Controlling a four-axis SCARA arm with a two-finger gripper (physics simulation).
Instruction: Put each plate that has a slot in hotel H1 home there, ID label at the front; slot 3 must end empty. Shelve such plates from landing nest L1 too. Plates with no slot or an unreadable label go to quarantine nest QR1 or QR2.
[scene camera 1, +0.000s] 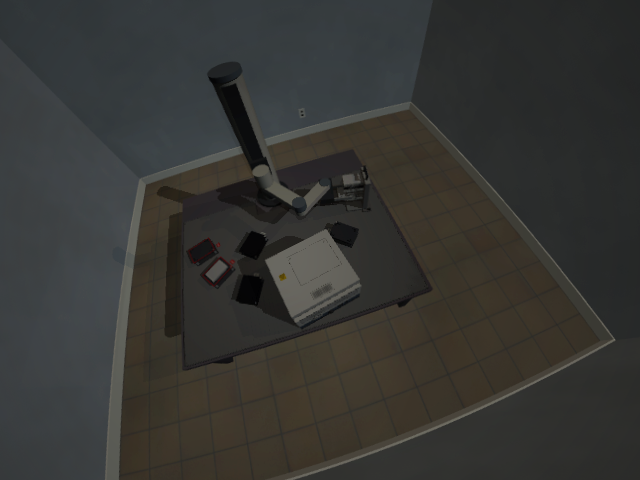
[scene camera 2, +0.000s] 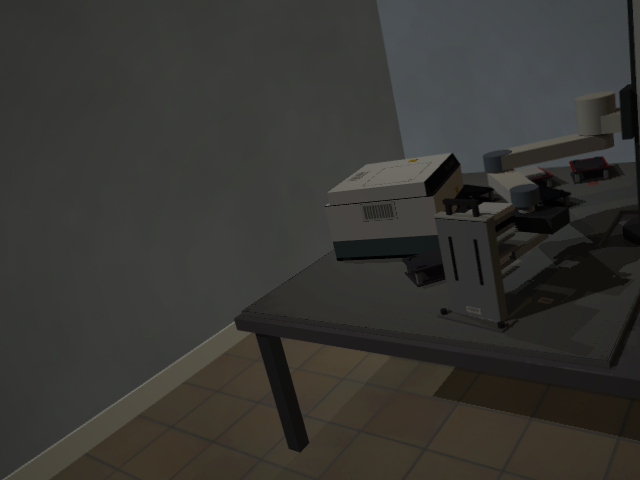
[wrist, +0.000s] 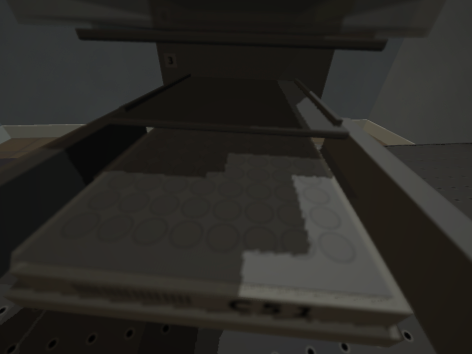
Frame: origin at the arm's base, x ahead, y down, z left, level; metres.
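Seen in the pictures: gripper, fingertip midpoint: (scene camera 1: 350, 191).
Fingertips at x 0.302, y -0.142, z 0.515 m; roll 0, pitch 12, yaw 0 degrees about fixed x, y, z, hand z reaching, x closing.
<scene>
Pixels of each thing's top centre, then the offset from my fingertips to it. "pt": a spot on its surface instead.
- pale plate, middle of its top: (wrist: 227, 144) (scene camera 2: 498, 248) (scene camera 1: 347, 191) dz -0.023, dx -0.005, dy -0.002 m
- shelf, middle of its top: (wrist: 236, 93) dz +0.022, dx +0.004, dy -0.014 m
- hotel H1, middle of its top: (scene camera 2: 465, 194) (scene camera 1: 360, 172) dz +0.054, dx +0.022, dy -0.168 m
- white plate, middle of its top: (scene camera 2: 529, 170) (scene camera 1: 216, 270) dz -0.975, dx +0.238, dy +0.065 m
- red-rimmed nest, middle of its top: (scene camera 2: 588, 162) (scene camera 1: 201, 249) dz -1.075, dx +0.047, dy +0.073 m
- white boxy instrument, middle of its top: (scene camera 2: 391, 171) (scene camera 1: 310, 269) dz -0.405, dx +0.500, dy -0.117 m
- black nest, middle of its top: (scene camera 2: 434, 255) (scene camera 1: 343, 231) dz -0.137, dx +0.241, dy +0.073 m
- shelf edge, surface spot: (wrist: 230, 40) pt dz -0.031, dx -0.005, dy -0.041 m
My gripper (scene camera 1: 339, 194) (scene camera 2: 527, 246) (wrist: 233, 129) is shut on a pale plate (wrist: 195, 255), with a finger along each long side. The plate lies level; its near edge reads C51 beside a barcode. Its far part runs under a shelf (wrist: 215, 102) of hotel H1 (scene camera 1: 367, 193) (scene camera 2: 467, 268) (wrist: 245, 62). The tag 3 shows on the hotel's back panel above that shelf, and no plate shows on the shelf. The plate's far end is hidden. A white plate (scene camera 1: 217, 270) sits in a red-rimmed nest; the other red-rimmed nest (scene camera 1: 202, 250) shows a dark bed.
A white boxy instrument (scene camera 1: 314, 258) (scene camera 2: 385, 217) stands near the table front. Black nests (scene camera 1: 253, 244) (scene camera 1: 250, 289) lie left of it, and another black nest (scene camera 1: 343, 233) (scene camera 2: 426, 266) lies between it and the hotel. A shelf edge (wrist: 230, 40) spans above the plate.
</scene>
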